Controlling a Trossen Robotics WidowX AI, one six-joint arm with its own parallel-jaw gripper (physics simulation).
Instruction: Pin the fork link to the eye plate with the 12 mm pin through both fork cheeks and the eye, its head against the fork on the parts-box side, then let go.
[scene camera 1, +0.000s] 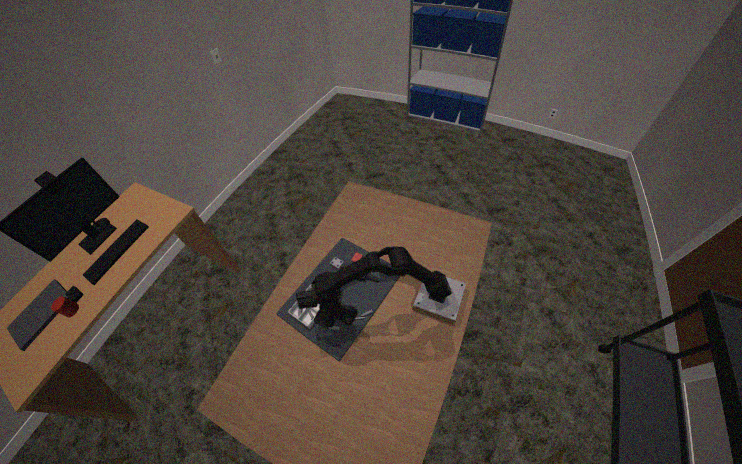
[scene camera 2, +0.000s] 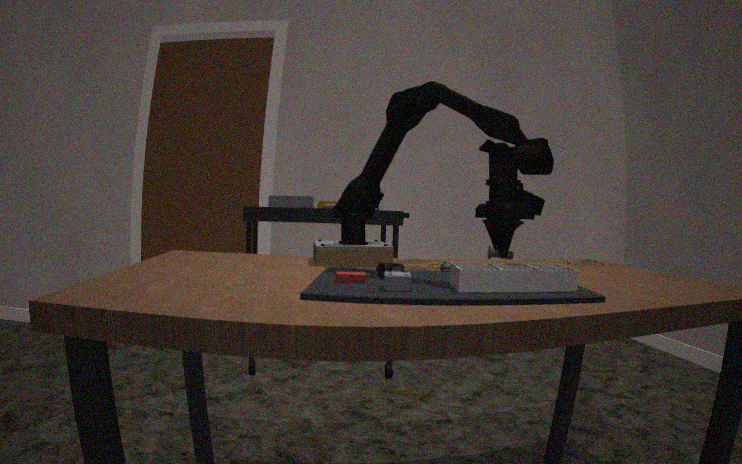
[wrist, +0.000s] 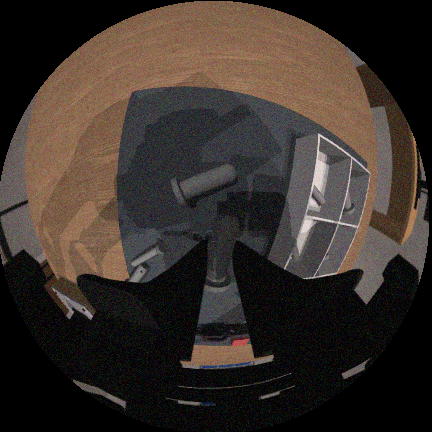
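Pixels of known places: gripper, fingertip midpoint: (scene camera 1: 335, 315) (scene camera 2: 501, 257) (wrist: 219, 245); arm's base, origin of the base link: (scene camera 1: 438, 294) (scene camera 2: 353, 243) (wrist: 84, 317).
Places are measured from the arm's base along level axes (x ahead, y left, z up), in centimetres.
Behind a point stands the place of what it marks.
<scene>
My gripper (scene camera 2: 500, 255) @[x 34.2, y 24.3, z 0.3 cm] (wrist: 219, 245) @[x 34.2, y 24.3, z 0.3 cm] points down, shut on a grey headed pin (scene camera 2: 509, 254) @[x 35.2, y 25.6, z 0.9 cm] (wrist: 220, 257) @[x 34.1, y 24.3, z 1.7 cm]. The pin lies crosswise between the fingertips, above the mat (scene camera 1: 340, 350) @[x 26.9, y 35.5, z -3.7 cm] (scene camera 2: 339, 296) @[x 52.3, y -7.2, z -3.9 cm] (wrist: 150, 105) @[x 28.1, y 36.5, z -3.7 cm]. A second, thicker-looking grey headed pin (wrist: 206, 183) @[x 33.4, y 28.4, z -1.9 cm] lies on the mat in the wrist view. I cannot read either pin's size. A dark assembly (scene camera 2: 389, 268) @[x 35.9, y 2.5, z -1.7 cm] (wrist: 220, 330) @[x 34.8, y 2.5, z -3.1 cm] stands farther along the mat; the fork link and eye plate cannot be told apart in it. The arm hides the fingertips in scene camera 1.
The white divided parts box (scene camera 2: 514, 279) @[x 51.0, y 19.6, z -1.7 cm] (wrist: 300, 167) @[x 41.8, y 30.1, z -2.2 cm] stands on the mat and holds small grey parts. A red block (scene camera 1: 356, 256) @[x 39.6, y -4.7, z -2.2 cm] (scene camera 2: 351, 277) @[x 40.9, y -4.4, z -2.7 cm] (wrist: 240, 342) @[x 39.4, y -4.4, z -2.3 cm] and a grey block (scene camera 1: 336, 262) @[x 46.1, y 2.1, z -1.3 cm] lie at the mat's far end. Slim light pieces (wrist: 147, 254) @[x 26.8, y 21.4, z -2.7 cm] lie near the mat's edge.
</scene>
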